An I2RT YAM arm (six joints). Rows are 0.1 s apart.
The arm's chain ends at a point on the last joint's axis. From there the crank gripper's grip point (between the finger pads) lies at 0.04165 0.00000 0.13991 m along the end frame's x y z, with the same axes.
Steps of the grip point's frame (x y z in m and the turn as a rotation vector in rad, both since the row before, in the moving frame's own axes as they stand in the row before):
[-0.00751, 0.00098, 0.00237, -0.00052, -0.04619, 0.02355]
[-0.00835, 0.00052, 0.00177, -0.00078, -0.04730, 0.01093]
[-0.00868, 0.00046, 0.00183, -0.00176, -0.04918, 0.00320]
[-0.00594, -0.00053, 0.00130, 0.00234, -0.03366, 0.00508]
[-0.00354, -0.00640, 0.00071, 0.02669, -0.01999, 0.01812]
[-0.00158, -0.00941, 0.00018, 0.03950, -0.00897, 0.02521]
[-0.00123, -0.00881, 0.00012, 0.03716, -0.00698, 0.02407]
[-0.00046, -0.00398, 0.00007, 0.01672, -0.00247, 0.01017]
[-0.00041, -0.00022, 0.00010, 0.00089, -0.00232, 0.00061]
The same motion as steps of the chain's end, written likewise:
[-0.00099, 0.00000, 0.00060, -0.00052, -0.04619, 0.02355]
[-0.00169, -0.00001, -0.00004, -0.00078, -0.04730, 0.01093]
[-0.00175, 0.00009, -0.00005, -0.00176, -0.04918, 0.00320]
[-0.00121, -0.00040, -0.00002, 0.00234, -0.03366, 0.00508]
[-0.00076, -0.00338, -0.00005, 0.02669, -0.01999, 0.01812]
[-0.00038, -0.00491, -0.00010, 0.03950, -0.00897, 0.02521]
[-0.00030, -0.00460, -0.00009, 0.03716, -0.00698, 0.02407]
[-0.00012, -0.00206, -0.00002, 0.01672, -0.00247, 0.01017]
[-0.00009, -0.00012, 0.00000, 0.00089, -0.00232, 0.00061]

